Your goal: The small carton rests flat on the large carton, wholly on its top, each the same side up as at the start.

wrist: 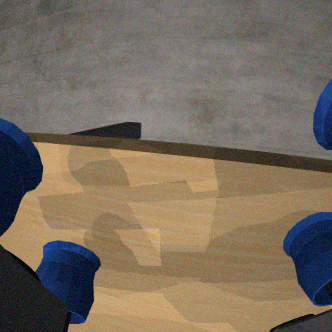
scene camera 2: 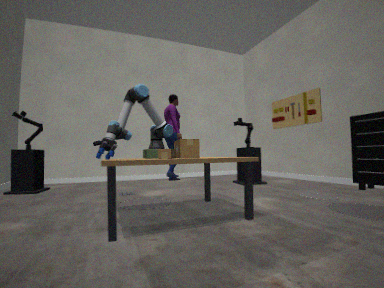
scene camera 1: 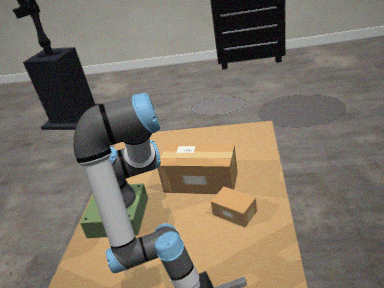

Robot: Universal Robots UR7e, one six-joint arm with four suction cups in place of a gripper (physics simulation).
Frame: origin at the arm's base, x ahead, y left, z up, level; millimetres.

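Seen in the pictures: end effector, tool point: (wrist: 185, 204) (scene camera 2: 104, 156); arm's base, origin of the base link: (scene camera 2: 156, 149).
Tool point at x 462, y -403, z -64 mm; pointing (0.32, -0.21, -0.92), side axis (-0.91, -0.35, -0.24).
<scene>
Offsets run from my tool point to a thing's middle.
The large carton {dx -175, dy +639, dz +54 mm} (scene camera 1: 175, 182) (scene camera 2: 187, 149) stands on the table, with tape and a white label on its top and a pale label on its side. The small carton {dx +8, dy +461, dz +14 mm} (scene camera 1: 233, 200) (scene camera 2: 164, 154) lies flat on the table in front of the large carton's right end in scene view 1, apart from it. My suction gripper (scene camera 2: 106, 152) (wrist: 180, 207) is open, with its blue cups empty, low by the table's near left end in scene view 2, away from both cartons. In scene view 1 it is mostly cut off at the bottom edge. Neither carton shows in the wrist view.
The wooden table (scene camera 1: 265, 245) (scene camera 2: 225, 160) (wrist: 190, 295) carries the arm's green base block (scene camera 1: 95, 227) (scene camera 2: 150, 154). Beyond it stand black pedestals with small arms, a black drawer cabinet (scene camera 1: 250, 37) (scene camera 2: 367, 150) and a person in purple (scene camera 2: 172, 117).
</scene>
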